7 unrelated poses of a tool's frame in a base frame.
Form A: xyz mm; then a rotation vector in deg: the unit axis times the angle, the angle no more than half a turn.
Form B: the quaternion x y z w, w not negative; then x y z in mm. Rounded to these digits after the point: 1 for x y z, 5 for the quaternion.
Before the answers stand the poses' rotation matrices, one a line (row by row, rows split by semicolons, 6 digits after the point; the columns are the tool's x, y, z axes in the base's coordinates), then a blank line. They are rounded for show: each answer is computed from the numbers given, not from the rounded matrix.
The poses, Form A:
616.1 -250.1 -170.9 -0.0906 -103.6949 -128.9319
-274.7 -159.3 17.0 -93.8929 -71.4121 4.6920
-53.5 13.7 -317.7 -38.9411 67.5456 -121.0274
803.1 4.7 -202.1 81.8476 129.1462 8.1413
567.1 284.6 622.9 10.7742 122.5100 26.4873
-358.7 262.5 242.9 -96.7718 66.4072 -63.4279
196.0 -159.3 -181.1 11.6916 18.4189 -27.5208
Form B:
-0.967960 0.196347 -0.156531; -0.194996 -0.194995 0.961225; 0.158211 0.960950 0.227034
0.459681 0.672287 -0.580279; 0.742432 0.067638 0.666498; 0.487327 -0.737194 -0.468035
-0.676348 0.264991 0.687265; -0.724053 -0.410542 -0.554259; 0.135277 -0.872488 0.469537
-0.351307 0.828969 0.435194; 0.877058 0.454046 -0.156881; -0.327647 0.326577 -0.886563
-0.573373 -0.038568 0.818386; 0.302952 0.918112 0.255520; -0.761225 0.394440 -0.514736
0.200568 -0.263808 0.943492; -0.954600 -0.269143 0.127675; 0.220253 -0.926265 -0.305812
0.838135 0.482597 0.254224; -0.419027 0.868033 -0.266336; -0.349208 0.116699 0.929750

-0.00054 -0.62168 -0.77298 0.12657 616.1 -250.1 -170.9
-0.68192 -0.51865 0.03408 0.51461 -274.7 -159.3 17.0
-0.25722 0.44617 -0.79944 0.30929 -53.5 13.7 -317.7
0.51991 0.82035 0.05171 0.23247 803.1 4.7 -202.1
0.07624 0.86692 0.18743 0.45552 567.1 284.6 622.9
-0.66624 0.45719 -0.43668 0.39548 -358.7 262.5 242.9
0.10044 0.15823 -0.23642 0.95340 196.0 -159.3 -181.1

